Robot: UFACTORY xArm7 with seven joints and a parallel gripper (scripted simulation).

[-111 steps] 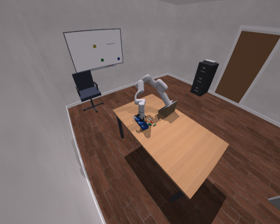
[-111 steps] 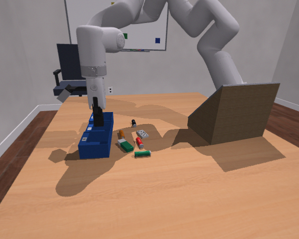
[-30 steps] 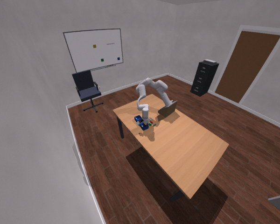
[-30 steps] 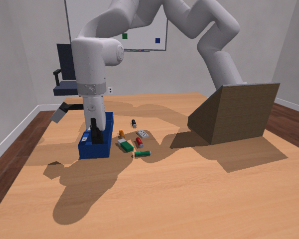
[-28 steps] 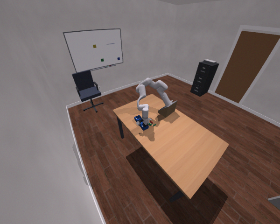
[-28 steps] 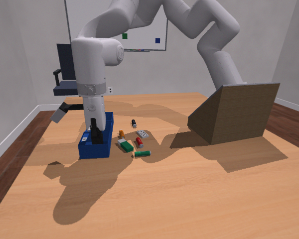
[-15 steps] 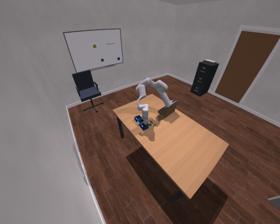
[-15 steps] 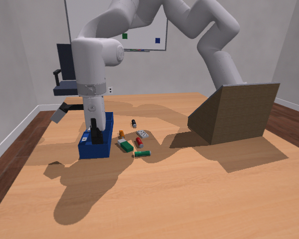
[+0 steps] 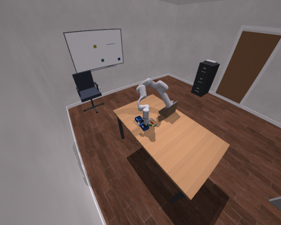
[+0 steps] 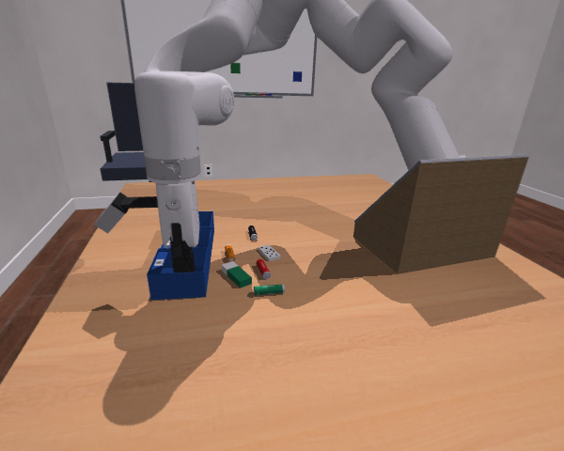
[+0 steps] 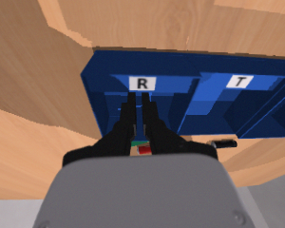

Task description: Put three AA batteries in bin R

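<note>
Now: the black AA battery 180 mm to the right of my hand, 120 mm behind it and 30 mm below it. The rest, counted from my hand: bin (90 mm to the right, 10 mm below, 10 mm ahead); then green-and-white block (80 mm behind, 30 mm below, 20 mm to the right); then orange battery (90 mm to the right, 70 mm behind, 30 mm below).
</note>
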